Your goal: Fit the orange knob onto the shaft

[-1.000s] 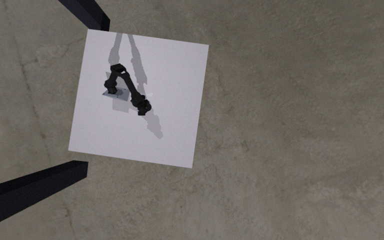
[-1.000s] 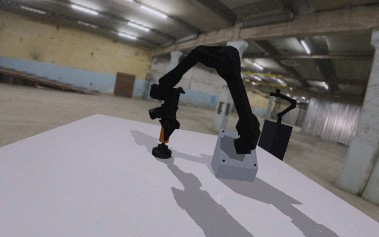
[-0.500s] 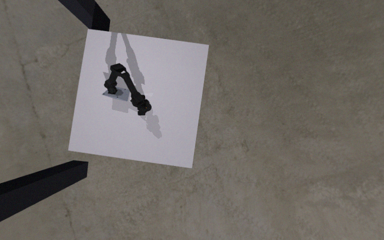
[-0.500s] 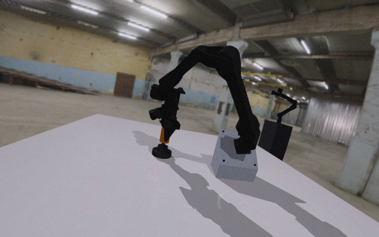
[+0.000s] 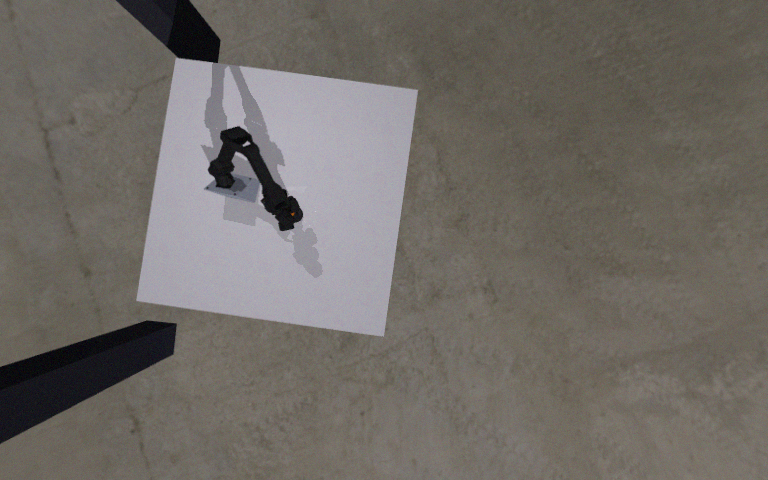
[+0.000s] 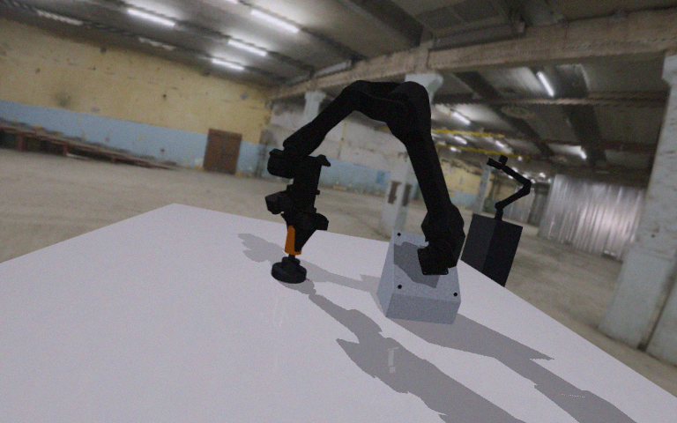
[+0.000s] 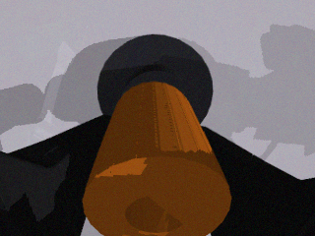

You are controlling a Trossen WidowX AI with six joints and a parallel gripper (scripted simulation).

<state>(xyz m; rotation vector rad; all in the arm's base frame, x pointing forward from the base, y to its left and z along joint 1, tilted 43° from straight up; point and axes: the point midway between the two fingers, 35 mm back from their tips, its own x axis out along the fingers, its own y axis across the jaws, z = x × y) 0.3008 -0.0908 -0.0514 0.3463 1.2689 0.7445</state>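
The orange knob is 2 cm above my gripper tip. Round my gripper tip: dark round pedestal 4 cm below.
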